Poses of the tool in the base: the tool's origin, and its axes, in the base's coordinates. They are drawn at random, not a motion.
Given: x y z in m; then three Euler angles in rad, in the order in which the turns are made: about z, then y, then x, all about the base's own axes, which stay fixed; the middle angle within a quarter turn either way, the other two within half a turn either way.
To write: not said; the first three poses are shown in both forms.
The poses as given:
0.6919, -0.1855, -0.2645, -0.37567, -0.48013, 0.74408
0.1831, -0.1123, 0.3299, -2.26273, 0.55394, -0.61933
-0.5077, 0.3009, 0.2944, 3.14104, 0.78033, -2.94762
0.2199, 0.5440, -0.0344, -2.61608, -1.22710, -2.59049
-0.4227, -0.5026, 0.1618, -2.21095, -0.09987, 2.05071
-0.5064, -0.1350, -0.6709, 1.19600, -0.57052, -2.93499
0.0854, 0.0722, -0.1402, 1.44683, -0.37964, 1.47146
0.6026, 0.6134, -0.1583, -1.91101, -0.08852, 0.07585
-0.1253, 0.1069, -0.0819, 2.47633, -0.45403, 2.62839
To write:
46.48, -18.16, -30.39, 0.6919, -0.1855, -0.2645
-54.42, -23.33, -130.56, 0.1831, -0.1123, 0.3299
5.35, 134.77, 13.10, -0.5077, 0.3009, 0.2944
-7.07, -106.63, -9.45, 0.2199, 0.5440, -0.0344
65.27, 120.72, -77.47, -0.4227, -0.5026, 0.1618
138.33, -88.20, -49.31, -0.5064, -0.1350, -0.6709
52.68, -71.02, 50.79, 0.0854, 0.0722, -0.1402
7.78, 0.73, -109.54, 0.6026, 0.6134, -0.1583
38.85, -139.25, 24.90, -0.1253, 0.1069, -0.0819

